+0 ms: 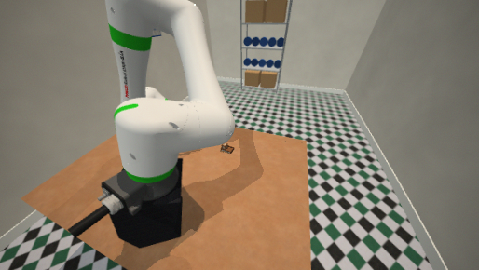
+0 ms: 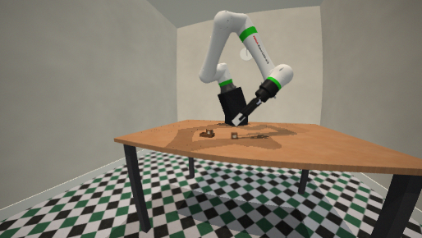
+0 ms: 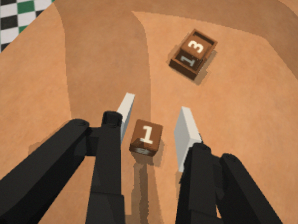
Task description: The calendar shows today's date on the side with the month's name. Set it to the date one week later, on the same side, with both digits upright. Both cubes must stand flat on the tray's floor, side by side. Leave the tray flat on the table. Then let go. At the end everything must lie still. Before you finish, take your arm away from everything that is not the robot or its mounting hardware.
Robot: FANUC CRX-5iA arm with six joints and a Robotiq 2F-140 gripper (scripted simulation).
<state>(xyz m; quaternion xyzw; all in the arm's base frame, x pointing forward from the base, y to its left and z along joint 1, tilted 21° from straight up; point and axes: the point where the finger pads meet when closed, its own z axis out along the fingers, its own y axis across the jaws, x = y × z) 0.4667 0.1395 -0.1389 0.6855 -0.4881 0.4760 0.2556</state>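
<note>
My gripper is now 10 mm short of the brown cube, 20 mm to the left of it and 90 mm above it. The rest, counted from my hand: brown calendar tray (20 mm ahead, 180 mm to the right, 100 mm below).
</note>
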